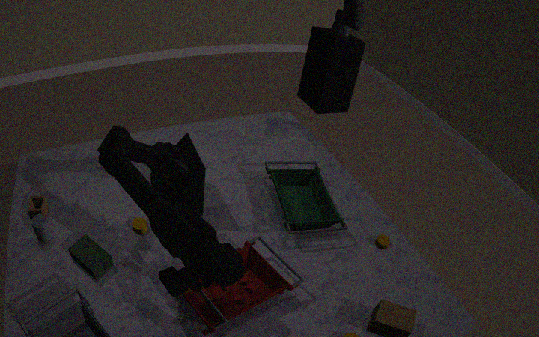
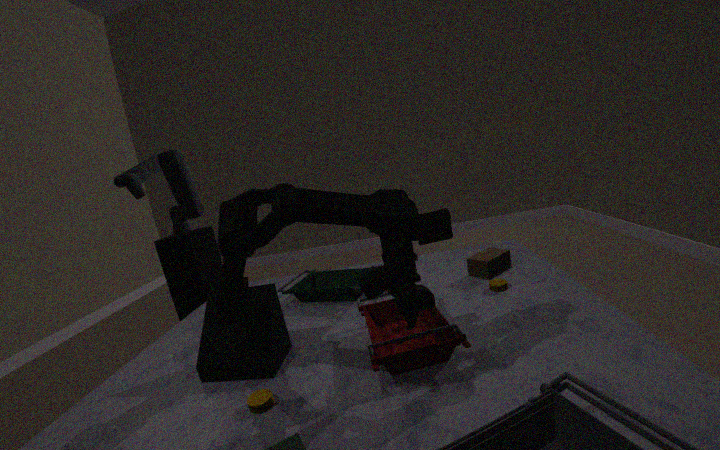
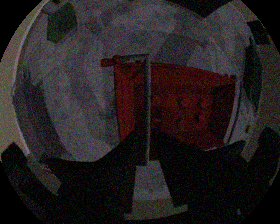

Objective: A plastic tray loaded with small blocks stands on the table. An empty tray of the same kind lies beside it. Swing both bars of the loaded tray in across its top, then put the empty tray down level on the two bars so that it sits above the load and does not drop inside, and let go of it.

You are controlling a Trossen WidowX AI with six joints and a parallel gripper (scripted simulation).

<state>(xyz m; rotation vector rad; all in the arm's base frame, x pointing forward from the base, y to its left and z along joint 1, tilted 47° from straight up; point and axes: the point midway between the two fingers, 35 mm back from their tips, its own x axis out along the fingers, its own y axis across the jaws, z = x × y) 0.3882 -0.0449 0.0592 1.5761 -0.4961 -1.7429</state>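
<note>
The green tray is 44 cm to the left of my gripper tip, 27 cm behind it and 5 cm below it. Also, from my gripper tip: green block: 27 cm to the right, 21 cm behind, 7 cm below.
</note>
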